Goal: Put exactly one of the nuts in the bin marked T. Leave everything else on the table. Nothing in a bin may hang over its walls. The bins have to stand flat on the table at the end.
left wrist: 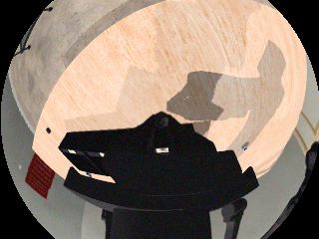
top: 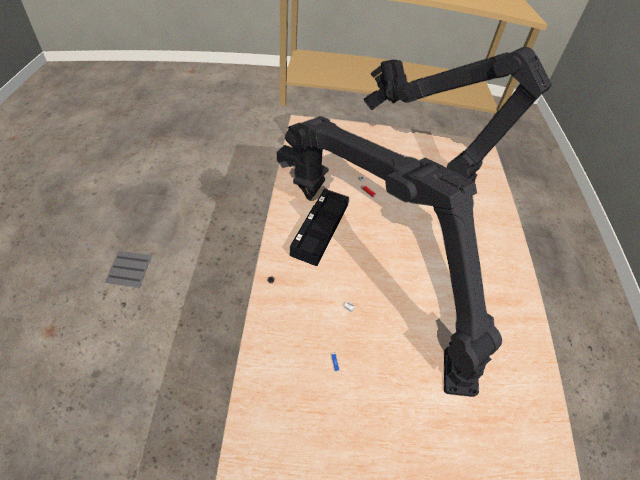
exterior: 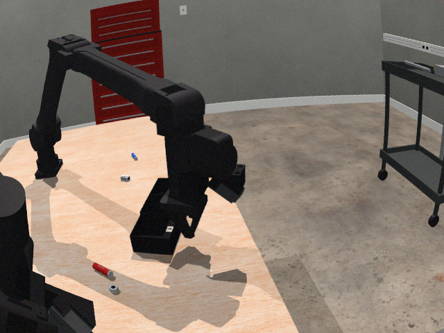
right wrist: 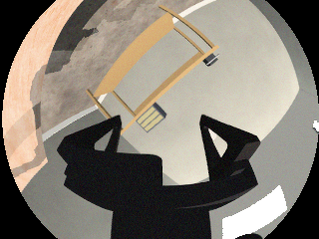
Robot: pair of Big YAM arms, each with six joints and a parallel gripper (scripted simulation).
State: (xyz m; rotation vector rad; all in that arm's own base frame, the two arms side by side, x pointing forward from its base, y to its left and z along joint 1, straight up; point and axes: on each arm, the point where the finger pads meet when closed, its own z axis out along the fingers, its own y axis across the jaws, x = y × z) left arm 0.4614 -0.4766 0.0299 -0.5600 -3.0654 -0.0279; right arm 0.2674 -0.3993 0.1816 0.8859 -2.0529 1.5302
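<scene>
Now: left hand 10 cm to the right of the black bin, 5 cm past it and 1 cm above it. The rest, counted from my left hand: grey nut 15 cm to the right, 15 cm behind, 3 cm below; blue cylinder 49 cm to the left, 17 cm behind, 2 cm below; red cylinder 18 cm behind, 9 cm to the right, 2 cm below.
</scene>
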